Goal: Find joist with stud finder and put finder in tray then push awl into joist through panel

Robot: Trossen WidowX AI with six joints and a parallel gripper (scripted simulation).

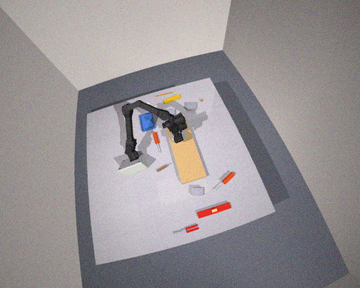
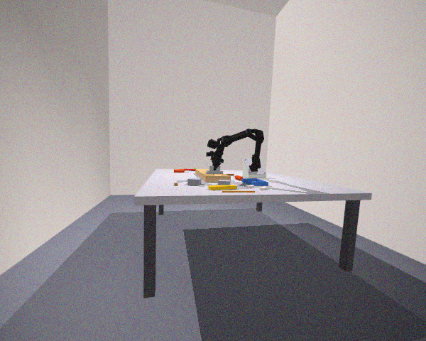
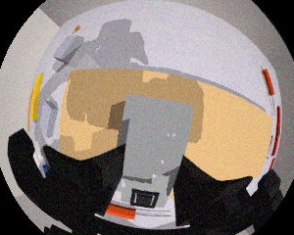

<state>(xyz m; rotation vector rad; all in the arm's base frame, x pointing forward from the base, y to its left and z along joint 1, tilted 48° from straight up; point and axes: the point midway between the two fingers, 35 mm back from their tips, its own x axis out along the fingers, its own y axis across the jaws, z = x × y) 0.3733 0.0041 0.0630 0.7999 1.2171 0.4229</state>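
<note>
Now: gripper tip 40 mm past the green light and 30 mm below it. Also, from my gripper tip: grey stud finder (20 mm behind, 20 mm above); awl (190 mm behind, 170 mm to the right, 60 mm below); blue tray (200 mm behind, 260 mm to the left, 50 mm below).
</note>
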